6 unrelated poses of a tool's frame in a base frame.
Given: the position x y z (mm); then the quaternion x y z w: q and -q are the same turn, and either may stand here.
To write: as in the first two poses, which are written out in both.
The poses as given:
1: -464 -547 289 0.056 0.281 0.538 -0.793
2: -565 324 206 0.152 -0.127 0.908 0.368
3: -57 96 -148 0.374 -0.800 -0.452 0.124
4: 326 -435 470 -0.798 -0.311 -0.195 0.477
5: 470 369 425 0.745 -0.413 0.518 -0.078
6: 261 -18 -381 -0.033 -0.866 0.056 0.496
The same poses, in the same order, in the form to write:
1: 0.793 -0.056 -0.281 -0.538 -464 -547 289
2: 0.368 0.152 -0.127 0.908 -565 324 206
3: 0.124 0.374 -0.800 -0.452 -57 96 -148
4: 0.477 -0.798 -0.311 -0.195 326 -435 470
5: 0.078 -0.745 0.413 -0.518 470 369 425
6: 0.496 -0.033 -0.866 0.056 261 -18 -381
